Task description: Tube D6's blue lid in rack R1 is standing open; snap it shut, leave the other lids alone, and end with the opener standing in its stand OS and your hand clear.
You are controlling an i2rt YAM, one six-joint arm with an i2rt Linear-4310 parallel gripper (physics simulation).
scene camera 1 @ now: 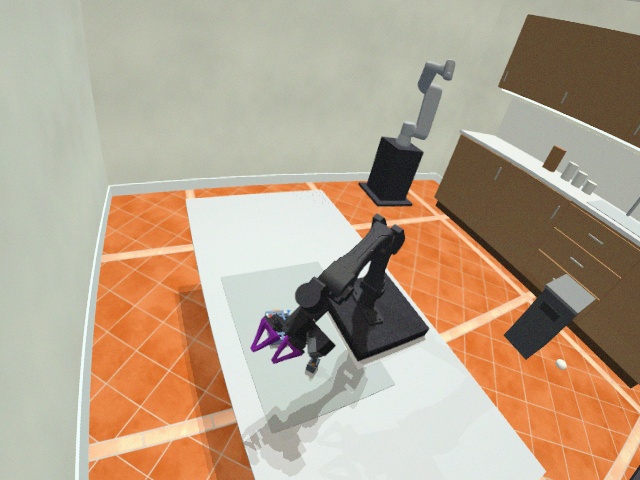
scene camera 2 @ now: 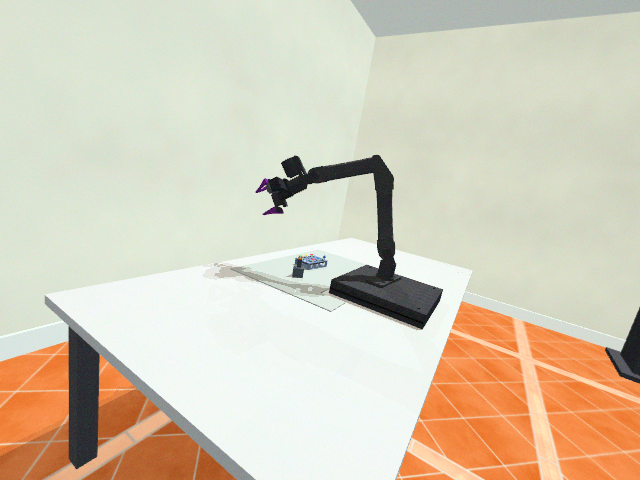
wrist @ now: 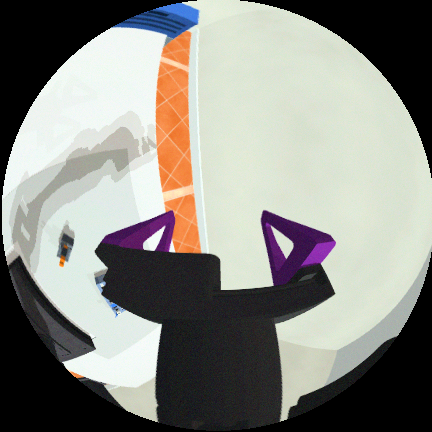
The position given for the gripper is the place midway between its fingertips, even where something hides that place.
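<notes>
Scene camera 1 shows the gripper (scene camera 1: 262, 356), which is open and holds nothing, and there's a mat (scene camera 1: 289, 395) as well. In scene camera 2 you get the mat (scene camera 2: 277, 273) again. And the wrist view has both the gripper (wrist: 217, 214) and the mat (wrist: 87, 197).
</notes>
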